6 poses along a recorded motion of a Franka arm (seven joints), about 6.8 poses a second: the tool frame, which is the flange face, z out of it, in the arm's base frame.
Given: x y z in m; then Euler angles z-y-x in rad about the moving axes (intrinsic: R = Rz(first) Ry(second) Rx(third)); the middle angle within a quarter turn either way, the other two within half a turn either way.
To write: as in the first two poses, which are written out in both.
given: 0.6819, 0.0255, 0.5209, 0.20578, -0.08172, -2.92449
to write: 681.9, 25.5, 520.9, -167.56, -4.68, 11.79
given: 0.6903, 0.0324, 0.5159, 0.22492, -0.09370, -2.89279
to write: 690.3, 32.4, 515.9, -165.74, -5.37, 12.89
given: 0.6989, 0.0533, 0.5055, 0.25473, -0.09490, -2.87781
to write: 698.9, 53.3, 505.5, -164.89, -5.44, 14.59
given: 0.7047, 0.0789, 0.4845, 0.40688, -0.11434, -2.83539
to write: 704.7, 78.9, 484.5, -162.46, -6.55, 23.31
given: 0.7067, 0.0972, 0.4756, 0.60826, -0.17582, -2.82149
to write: 706.7, 97.2, 475.6, -161.66, -10.07, 34.85
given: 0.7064, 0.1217, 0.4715, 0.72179, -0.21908, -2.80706
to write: 706.4, 121.7, 471.5, -160.83, -12.55, 41.36
